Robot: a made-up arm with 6 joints. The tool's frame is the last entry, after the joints. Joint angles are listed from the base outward. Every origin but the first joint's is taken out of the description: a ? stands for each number. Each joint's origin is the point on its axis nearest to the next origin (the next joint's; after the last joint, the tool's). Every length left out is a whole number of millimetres.
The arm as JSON. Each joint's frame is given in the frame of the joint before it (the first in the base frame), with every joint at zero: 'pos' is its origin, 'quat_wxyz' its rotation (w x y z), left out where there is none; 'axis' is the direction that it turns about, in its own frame. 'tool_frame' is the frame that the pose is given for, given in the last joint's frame.
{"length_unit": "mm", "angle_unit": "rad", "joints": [
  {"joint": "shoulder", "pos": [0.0, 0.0, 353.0], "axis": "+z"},
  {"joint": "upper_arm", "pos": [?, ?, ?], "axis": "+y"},
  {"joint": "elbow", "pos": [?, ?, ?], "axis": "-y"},
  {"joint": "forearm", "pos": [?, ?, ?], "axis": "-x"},
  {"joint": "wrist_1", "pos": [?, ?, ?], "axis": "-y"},
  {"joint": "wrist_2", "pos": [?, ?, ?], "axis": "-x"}
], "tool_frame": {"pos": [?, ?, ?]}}
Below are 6 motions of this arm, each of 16 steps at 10 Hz.
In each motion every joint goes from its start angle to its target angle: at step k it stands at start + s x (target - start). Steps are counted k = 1, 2, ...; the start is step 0. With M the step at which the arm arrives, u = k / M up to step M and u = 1 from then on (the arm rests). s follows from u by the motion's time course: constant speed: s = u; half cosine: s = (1 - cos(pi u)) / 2; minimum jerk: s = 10 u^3 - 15 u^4 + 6 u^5.
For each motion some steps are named. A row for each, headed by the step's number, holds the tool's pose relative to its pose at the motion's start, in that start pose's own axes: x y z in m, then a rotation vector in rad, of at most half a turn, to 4 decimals.
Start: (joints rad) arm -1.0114 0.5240 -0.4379 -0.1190 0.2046 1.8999
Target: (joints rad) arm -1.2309 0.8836 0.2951 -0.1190 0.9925 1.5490
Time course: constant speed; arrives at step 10
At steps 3, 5, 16:
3: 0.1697 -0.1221 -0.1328 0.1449 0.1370 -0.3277
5: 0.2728 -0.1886 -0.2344 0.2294 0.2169 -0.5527
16: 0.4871 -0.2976 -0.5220 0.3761 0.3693 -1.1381

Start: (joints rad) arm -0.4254 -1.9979 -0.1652 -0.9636 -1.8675 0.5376
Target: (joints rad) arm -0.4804 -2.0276 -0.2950 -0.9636 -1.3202 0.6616
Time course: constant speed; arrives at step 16
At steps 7, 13, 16:
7: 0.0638 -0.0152 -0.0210 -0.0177 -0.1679 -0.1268
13: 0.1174 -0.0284 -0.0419 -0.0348 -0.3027 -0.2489
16: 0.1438 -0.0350 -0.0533 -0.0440 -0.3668 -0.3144

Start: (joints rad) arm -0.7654 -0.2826 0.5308 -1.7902 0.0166 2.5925
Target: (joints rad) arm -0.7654 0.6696 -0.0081 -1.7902 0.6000 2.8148
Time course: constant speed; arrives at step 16
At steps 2, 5, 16:
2: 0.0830 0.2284 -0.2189 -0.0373 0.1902 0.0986
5: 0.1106 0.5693 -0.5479 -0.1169 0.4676 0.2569
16: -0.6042 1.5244 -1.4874 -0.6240 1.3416 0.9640

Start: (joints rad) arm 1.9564 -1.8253 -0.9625 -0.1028 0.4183 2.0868
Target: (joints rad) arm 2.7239 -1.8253 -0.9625 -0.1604 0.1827 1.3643
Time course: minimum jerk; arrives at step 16
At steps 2, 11, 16:
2: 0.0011 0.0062 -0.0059 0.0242 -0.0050 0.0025
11: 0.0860 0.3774 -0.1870 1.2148 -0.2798 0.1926
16: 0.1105 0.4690 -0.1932 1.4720 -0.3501 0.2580

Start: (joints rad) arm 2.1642 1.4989 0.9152 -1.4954 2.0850 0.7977
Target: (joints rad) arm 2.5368 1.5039 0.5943 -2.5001 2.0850 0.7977
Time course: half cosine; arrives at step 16
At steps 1, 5, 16:
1: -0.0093 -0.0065 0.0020 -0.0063 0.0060 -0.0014
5: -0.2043 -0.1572 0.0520 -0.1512 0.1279 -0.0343
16: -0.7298 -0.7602 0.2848 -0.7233 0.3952 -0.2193

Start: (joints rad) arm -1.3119 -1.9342 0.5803 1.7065 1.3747 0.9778
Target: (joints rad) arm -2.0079 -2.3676 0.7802 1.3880 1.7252 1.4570
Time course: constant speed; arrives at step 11
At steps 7, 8, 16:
7: 0.7501 -1.1053 -0.0071 -0.7059 -0.2204 -0.5820
8: 0.8260 -1.2714 0.0425 -0.7953 -0.2405 -0.6863
16: 0.9818 -1.7613 0.2482 -1.0376 -0.2751 -1.0298

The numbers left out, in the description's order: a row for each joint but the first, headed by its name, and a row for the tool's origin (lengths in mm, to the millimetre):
upper_arm: 0.0 0.0 0.0
elbow: 0.0 0.0 1496.0
forearm: 1197.0 0.0 0.0
wrist_1: 0.0 -250.0 0.0
wrist_2: 0.0 0.0 0.0
tool: 0.0 0.0 0.0

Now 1 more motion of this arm.
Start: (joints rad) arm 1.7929 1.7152 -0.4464 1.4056 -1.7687 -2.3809
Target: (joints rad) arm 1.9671 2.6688 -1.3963 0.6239 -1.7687 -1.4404
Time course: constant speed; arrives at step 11
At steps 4, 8, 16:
4: 0.0912 -0.2217 -0.7456 -1.0185 -0.0739 -0.2765
8: 0.3059 -0.7014 -1.0431 -1.9083 -0.1739 -0.8076
16: 0.4307 -1.0136 -0.9455 -2.3924 -0.2416 -1.4260

